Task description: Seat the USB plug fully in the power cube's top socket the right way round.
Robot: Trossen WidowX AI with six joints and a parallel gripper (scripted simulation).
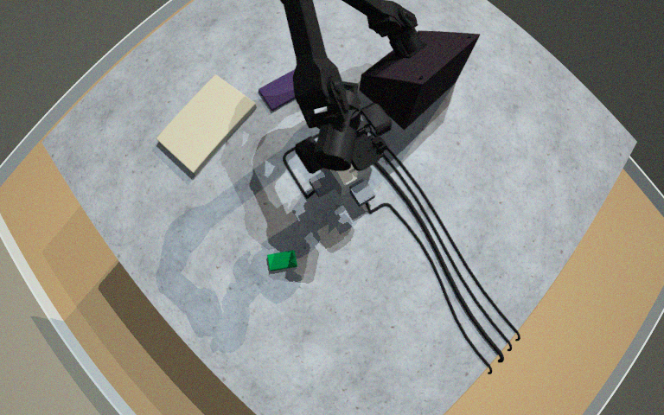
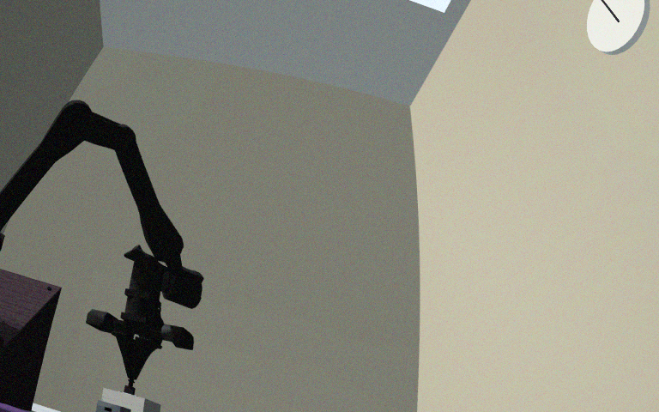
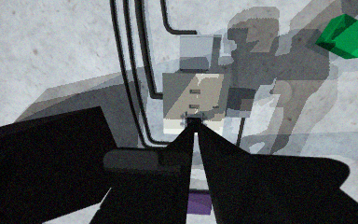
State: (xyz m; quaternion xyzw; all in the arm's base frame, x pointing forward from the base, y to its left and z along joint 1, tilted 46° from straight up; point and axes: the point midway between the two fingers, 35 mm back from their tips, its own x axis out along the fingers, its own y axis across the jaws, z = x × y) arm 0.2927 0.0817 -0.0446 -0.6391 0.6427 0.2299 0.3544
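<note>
Right now my gripper tip is 2 cm above the USB plug. From my gripper tip the other things lie so: cream slab (17 cm ahead, 32 cm to the right, 9 cm below); then small green block (24 cm ahead, 7 cm to the left, 10 cm below); then purple flat piece (4 cm behind, 25 cm to the right, 10 cm below).
</note>
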